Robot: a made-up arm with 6 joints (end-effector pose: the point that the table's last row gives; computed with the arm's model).
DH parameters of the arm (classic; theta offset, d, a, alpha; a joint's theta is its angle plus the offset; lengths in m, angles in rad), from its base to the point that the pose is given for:
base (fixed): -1.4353 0 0.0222 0
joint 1: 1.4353 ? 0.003 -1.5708
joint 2: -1.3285 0 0.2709 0
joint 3: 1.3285 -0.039 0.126 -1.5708
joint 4: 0 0.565 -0.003 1.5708
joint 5: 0 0.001 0.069 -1.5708
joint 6: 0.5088 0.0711 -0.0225 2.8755
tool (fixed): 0.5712 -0.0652 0 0
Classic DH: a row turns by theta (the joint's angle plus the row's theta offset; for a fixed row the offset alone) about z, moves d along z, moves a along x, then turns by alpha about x.
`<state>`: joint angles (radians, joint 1 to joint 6).
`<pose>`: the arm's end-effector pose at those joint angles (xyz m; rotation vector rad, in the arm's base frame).
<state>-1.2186 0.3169 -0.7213 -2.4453 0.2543 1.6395</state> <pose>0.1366 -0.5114 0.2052 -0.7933 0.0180 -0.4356</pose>
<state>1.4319 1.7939 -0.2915 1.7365 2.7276 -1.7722</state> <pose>-0.1188 -0.2265 0.3204 1.0948 1.1941 -0.4580</pose>
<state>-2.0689 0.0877 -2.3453 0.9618 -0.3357 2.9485</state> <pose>-0.3445 -0.3659 1.4329 -1.9727 1.8158 -0.1070</pose>
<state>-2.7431 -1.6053 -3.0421 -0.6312 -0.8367 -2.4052</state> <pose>0.8158 0.2741 0.4279 -0.3301 -0.8239 -0.1570</pose>
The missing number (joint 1, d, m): 0.596
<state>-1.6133 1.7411 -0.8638 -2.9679 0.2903 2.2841</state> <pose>-0.0431 0.2278 -0.0350 0.3936 0.4934 -0.7392</pose>
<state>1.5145 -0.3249 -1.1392 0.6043 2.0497 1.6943</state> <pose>-0.0386 0.5244 0.8222 -0.7906 0.7456 0.0296</pose>
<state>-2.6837 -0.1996 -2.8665 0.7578 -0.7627 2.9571</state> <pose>0.1095 0.1875 1.4794 0.9842 -2.1720 0.4790</pose>
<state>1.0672 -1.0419 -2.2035 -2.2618 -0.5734 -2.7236</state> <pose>-0.2087 -0.2377 1.4032 2.2586 -1.1111 0.5971</pose>
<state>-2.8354 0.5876 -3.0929 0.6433 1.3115 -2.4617</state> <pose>-0.5527 -0.2138 1.3519 -1.3063 0.8903 -0.0351</pose>
